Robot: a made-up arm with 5 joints. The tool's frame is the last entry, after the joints. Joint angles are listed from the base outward. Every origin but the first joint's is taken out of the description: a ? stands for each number. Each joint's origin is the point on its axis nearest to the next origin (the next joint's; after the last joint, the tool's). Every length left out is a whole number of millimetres.
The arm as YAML. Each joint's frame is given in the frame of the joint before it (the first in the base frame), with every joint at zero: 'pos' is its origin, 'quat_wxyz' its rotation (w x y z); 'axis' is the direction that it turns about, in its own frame. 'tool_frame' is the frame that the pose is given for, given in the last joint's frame.
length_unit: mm
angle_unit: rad
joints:
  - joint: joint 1
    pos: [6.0, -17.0, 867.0]
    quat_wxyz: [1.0, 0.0, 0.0, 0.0]
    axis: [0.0, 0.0, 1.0]
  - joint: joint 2
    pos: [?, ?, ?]
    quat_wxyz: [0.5, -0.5, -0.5, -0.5]
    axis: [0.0, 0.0, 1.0]
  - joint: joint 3
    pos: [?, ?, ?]
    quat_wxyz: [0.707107, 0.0, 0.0, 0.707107]
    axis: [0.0, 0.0, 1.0]
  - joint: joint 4
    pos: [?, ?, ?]
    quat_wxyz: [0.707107, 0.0, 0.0, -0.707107]
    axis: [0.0, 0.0, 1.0]
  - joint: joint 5
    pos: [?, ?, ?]
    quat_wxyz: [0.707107, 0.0, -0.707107, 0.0]
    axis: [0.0, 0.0, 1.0]
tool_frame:
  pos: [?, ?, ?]
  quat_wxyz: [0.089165, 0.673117, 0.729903, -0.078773]
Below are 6 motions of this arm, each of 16 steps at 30 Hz.
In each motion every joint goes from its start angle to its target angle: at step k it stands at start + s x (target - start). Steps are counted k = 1, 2, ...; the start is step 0. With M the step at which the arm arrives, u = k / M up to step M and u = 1 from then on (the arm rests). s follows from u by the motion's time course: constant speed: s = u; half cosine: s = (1 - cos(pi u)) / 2; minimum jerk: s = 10 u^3 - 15 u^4 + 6 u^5.
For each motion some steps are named. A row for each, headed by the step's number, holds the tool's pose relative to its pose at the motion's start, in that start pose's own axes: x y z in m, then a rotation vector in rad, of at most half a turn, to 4 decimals.
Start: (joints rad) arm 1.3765 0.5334 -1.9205 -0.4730 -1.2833
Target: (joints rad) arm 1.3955 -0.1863 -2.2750 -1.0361 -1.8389
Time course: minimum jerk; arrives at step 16
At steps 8, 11, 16:
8: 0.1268 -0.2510 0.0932 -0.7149 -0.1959 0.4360
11: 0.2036 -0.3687 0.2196 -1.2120 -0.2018 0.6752
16: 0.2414 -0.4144 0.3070 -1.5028 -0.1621 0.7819

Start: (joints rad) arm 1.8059 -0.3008 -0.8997 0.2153 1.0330
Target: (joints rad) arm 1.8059 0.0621 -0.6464 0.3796 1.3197
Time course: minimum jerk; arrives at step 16
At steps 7, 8, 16:
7: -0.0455 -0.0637 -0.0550 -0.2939 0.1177 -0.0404
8: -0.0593 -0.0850 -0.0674 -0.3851 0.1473 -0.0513
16: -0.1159 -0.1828 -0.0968 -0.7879 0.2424 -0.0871

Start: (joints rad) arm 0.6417 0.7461 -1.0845 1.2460 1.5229
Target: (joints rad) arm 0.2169 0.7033 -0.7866 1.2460 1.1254
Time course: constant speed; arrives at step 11
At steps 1, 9, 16:
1: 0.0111 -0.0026 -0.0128 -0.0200 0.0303 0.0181
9: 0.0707 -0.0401 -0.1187 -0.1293 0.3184 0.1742
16: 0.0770 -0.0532 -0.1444 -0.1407 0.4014 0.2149

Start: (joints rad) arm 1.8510 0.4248 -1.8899 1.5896 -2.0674
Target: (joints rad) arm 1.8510 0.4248 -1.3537 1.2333 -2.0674
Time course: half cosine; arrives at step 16
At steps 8, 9, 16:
8: -0.0266 -0.0088 -0.0922 0.0799 -0.0363 -0.0196
9: -0.0307 -0.0078 -0.1107 0.0955 -0.0434 -0.0234
16: -0.0433 0.0057 -0.1868 0.1599 -0.0725 -0.0392

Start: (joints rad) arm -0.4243 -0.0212 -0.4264 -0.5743 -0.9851
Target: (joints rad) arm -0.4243 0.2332 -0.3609 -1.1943 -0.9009
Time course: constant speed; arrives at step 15
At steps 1, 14, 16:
1: -0.0027 0.0033 0.0000 -0.0166 -0.0124 -0.0018
14: -0.0358 0.0470 0.0119 -0.2257 -0.1815 -0.0264
16: -0.0381 0.0504 0.0138 -0.2413 -0.1951 -0.0284

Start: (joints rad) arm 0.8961 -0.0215 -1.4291 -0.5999 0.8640
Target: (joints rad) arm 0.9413 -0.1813 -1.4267 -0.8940 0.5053
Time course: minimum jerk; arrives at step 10
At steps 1, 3, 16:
1: 0.0004 0.0008 0.0002 0.0039 -0.0020 0.0020
3: 0.0080 0.0145 0.0039 0.0735 -0.0400 0.0384
16: 0.0503 0.0829 0.0330 0.4058 -0.3042 0.2322

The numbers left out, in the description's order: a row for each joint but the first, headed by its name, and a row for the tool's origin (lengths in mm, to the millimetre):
joint 2: -4.0 -14.0 0.0
joint 3: 251.0 20.0 0.0
joint 4: 95.0 340.0 0.0
joint 5: -50.0 33.0 0.0
tool: -2.0 7.0 0.0

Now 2 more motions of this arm.
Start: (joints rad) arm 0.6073 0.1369 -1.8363 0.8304 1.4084
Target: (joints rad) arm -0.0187 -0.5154 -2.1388 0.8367 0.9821
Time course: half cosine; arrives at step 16
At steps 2, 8, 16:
2: 0.0145 0.0032 0.0158 0.0336 -0.0216 -0.0071
8: 0.1355 -0.0103 0.2376 0.4128 -0.3652 -0.0341
16: 0.1076 -0.1017 0.4827 0.7296 -0.8737 0.0598

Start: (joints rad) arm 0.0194 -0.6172 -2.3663 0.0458 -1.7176
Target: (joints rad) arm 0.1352 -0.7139 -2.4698 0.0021 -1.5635
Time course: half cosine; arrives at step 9
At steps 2, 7, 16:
2: -0.0022 -0.0112 0.0062 -0.0352 -0.0008 -0.0237
7: -0.0225 -0.0793 0.0545 -0.2656 -0.0093 -0.1799
16: -0.0265 -0.0888 0.0629 -0.3008 -0.0110 -0.2038

